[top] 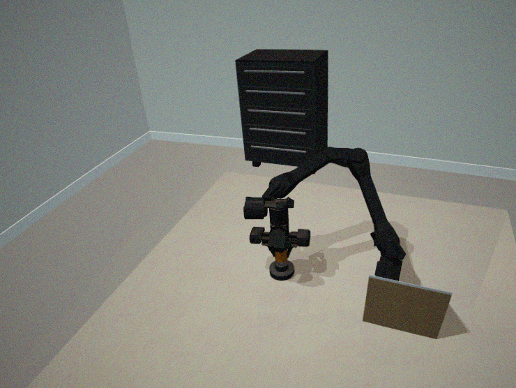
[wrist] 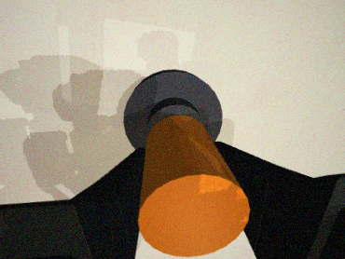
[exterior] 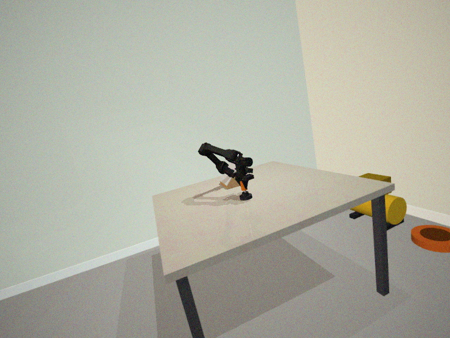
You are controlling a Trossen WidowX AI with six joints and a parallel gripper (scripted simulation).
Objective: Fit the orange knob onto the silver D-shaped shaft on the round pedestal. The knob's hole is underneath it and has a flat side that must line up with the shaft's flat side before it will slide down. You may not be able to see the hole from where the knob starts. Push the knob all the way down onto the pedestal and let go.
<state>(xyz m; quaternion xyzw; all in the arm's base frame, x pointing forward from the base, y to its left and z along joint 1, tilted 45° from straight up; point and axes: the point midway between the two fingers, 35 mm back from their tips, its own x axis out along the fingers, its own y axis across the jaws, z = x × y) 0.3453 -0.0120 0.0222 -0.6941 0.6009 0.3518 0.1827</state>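
Now: the orange knob 3 cm above my gripper tip. From my gripper tip the other things lie so: dark round pedestal 4 cm below.
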